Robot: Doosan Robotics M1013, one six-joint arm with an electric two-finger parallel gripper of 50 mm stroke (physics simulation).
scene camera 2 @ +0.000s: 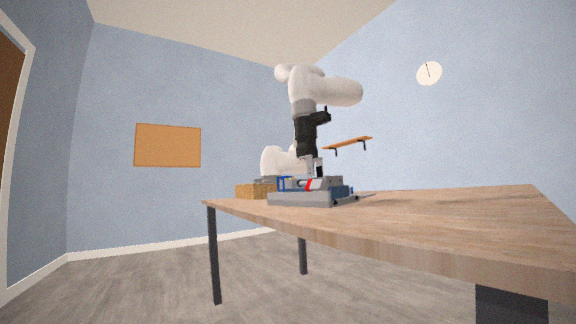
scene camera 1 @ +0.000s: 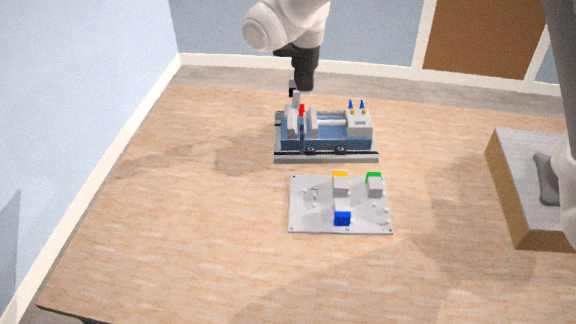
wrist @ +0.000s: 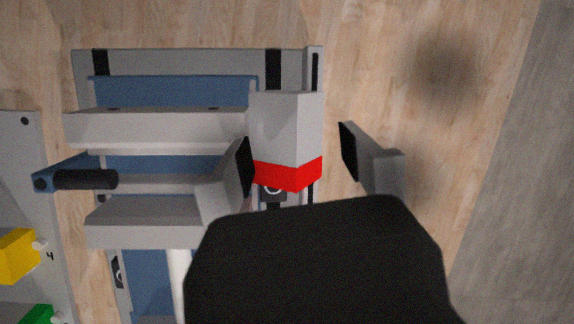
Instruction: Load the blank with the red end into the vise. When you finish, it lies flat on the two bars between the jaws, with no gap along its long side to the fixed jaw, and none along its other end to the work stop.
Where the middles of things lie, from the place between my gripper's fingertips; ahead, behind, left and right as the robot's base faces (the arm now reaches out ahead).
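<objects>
There is a blank with red end (wrist: pixel 285 126), and my gripper is 30 mm above it. Counting from my hand, I find the dark work stop post (wrist: pixel 80 161) 70 mm behind, 130 mm to the left and 40 mm below, while the fixed jaw (wrist: pixel 131 126) is 20 mm behind, 80 mm to the left and 20 mm below.
</objects>
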